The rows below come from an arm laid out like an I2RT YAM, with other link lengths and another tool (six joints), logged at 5 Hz.
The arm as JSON. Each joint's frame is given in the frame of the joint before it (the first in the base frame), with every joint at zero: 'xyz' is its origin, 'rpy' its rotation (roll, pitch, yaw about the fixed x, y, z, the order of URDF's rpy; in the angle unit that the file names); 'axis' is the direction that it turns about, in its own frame. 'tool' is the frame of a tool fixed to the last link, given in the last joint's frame.
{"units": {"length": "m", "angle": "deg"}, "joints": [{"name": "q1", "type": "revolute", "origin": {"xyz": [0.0, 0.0, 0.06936], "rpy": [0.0, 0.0, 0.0]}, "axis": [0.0, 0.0, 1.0]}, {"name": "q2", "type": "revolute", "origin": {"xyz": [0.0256, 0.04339, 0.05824], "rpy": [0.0, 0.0, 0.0]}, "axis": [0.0, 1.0, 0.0]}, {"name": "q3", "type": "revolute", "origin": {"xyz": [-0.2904, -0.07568, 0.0], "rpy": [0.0, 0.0, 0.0]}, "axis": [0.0, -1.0, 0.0]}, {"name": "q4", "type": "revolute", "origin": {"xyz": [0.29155, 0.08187, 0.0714], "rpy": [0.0, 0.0, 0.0]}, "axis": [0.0, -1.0, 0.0]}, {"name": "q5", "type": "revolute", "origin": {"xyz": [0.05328, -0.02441, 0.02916], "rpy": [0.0, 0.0, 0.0]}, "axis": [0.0, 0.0, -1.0]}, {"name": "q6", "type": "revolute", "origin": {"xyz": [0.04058, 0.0, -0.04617], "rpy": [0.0, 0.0, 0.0]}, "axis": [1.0, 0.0, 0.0]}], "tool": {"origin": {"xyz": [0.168, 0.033, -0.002], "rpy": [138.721, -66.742, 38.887]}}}
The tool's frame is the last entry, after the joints.
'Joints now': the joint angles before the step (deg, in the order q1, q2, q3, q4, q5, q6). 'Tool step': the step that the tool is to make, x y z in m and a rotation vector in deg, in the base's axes. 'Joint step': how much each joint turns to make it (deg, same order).
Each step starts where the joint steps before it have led.
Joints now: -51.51 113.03 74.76 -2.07 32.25 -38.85
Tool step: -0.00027 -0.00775 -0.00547 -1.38 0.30 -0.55
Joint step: -0.15 1.47 0.00 2.74 1.01 -0.69
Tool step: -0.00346 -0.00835 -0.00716 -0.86 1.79 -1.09
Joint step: -0.11 2.10 1.03 1.23 1.98 -1.08
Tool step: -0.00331 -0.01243 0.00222 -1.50 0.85 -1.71
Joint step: -0.35 1.72 2.01 0.66 2.06 -0.50
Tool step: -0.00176 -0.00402 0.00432 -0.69 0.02 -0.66
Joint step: -0.17 0.11 0.59 0.09 0.65 -0.06
